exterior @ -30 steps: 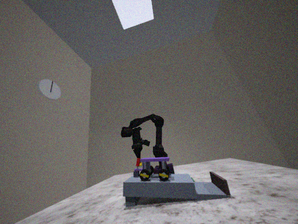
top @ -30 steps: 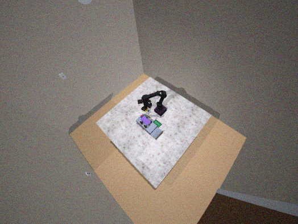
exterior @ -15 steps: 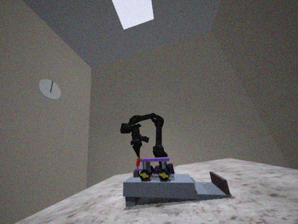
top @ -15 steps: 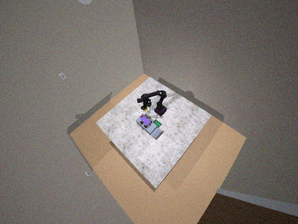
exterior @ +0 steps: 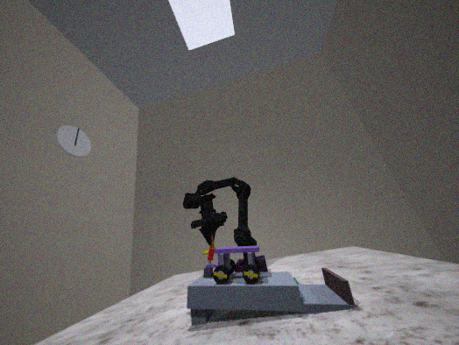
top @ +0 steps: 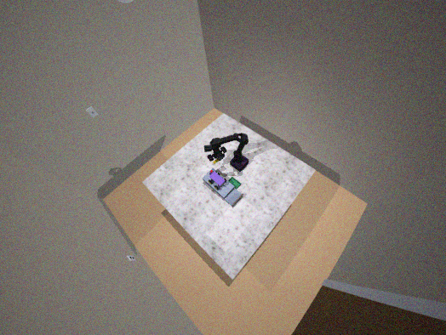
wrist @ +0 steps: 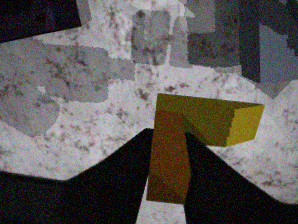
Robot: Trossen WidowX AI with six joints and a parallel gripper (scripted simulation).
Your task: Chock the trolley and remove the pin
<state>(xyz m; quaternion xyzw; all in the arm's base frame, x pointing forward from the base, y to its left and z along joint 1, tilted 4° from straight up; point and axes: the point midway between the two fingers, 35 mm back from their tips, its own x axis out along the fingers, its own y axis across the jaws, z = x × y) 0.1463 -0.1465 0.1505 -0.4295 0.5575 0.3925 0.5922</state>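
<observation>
Now: the purple trolley 170 mm ahead of my gripper tip, 110 mm to the left of it and 60 mm below it. Also, from my gripper tip: yellow chock (20 mm ahead, 10 mm below); then grey ramp (170 mm ahead, 120 mm to the left, 130 mm below); then red-headed stop pin (140 mm ahead, 20 mm to the left, 50 mm below).
</observation>
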